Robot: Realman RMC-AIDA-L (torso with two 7-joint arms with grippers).
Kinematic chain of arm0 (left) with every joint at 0, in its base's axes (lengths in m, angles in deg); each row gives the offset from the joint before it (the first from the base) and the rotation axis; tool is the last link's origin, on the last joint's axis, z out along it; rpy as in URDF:
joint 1: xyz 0 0 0.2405 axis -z
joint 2: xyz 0 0 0 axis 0.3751 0.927 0
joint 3: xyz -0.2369 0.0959 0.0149 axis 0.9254 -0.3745 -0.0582
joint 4: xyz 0 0 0 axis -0.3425 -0.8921 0.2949
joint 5: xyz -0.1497 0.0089 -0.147 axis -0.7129 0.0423 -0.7
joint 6: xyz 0 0 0 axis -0.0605 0.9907 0.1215
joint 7: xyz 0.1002 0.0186 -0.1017 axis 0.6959 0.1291 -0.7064
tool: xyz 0 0 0 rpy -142.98 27.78 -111.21
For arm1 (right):
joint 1: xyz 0 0 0.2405 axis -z
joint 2: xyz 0 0 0 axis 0.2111 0.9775 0
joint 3: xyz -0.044 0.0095 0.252 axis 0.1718 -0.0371 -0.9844
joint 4: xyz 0 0 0 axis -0.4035 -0.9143 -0.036
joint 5: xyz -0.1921 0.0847 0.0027 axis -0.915 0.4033 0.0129
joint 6: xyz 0 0 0 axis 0.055 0.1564 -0.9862
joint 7: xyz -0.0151 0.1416 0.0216 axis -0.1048 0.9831 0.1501
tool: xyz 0 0 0 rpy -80.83 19.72 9.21
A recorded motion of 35 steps. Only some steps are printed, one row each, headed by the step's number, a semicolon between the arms.
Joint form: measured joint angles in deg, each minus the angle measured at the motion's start. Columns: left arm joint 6, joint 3, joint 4, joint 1, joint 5, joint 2, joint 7; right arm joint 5, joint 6, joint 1, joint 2, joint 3, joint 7, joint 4.
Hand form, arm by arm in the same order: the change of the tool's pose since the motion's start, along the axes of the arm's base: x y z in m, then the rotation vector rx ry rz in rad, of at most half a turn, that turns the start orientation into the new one. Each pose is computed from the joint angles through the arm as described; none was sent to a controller.
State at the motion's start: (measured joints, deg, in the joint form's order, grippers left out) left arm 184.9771 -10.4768 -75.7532 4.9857 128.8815 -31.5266 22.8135; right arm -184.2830 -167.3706 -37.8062 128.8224 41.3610 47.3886 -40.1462
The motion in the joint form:
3: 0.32 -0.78 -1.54 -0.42 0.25 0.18 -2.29; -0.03 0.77 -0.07 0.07 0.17 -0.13 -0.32
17: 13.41 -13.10 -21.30 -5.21 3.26 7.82 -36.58; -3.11 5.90 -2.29 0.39 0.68 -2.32 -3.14
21: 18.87 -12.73 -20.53 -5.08 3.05 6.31 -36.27; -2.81 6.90 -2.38 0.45 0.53 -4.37 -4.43
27: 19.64 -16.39 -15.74 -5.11 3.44 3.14 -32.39; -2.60 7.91 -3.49 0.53 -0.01 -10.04 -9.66
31: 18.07 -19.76 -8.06 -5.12 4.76 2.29 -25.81; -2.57 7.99 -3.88 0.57 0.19 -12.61 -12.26
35: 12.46 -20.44 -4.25 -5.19 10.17 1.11 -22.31; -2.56 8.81 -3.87 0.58 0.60 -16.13 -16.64
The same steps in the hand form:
3: -0.0008 -0.0008 0.0036 -0.0239 0.0033 0.0037; 0.0005 0.0010 -0.0020 0.0040 -0.0050 -0.0069
17: 0.0045 -0.0270 0.0682 -0.4839 0.1022 0.0280; 0.0027 0.0109 -0.0184 0.0186 -0.0772 -0.0109
21: 0.0133 -0.0407 0.0588 -0.5511 0.0521 -0.0505; 0.0046 0.0114 -0.0215 0.0411 -0.0743 -0.0070
27: 0.0191 -0.0540 0.0207 -0.6349 -0.0064 -0.1009; 0.0068 0.0081 -0.0328 0.0612 -0.0514 0.0143
31: 0.0127 -0.0673 -0.0105 -0.6814 -0.0287 -0.1083; 0.0078 0.0036 -0.0390 0.0572 -0.0401 0.0263
35: 0.0000 -0.0736 -0.0390 -0.7121 0.0342 -0.0347; 0.0136 -0.0060 -0.0496 0.0481 -0.0310 0.0183

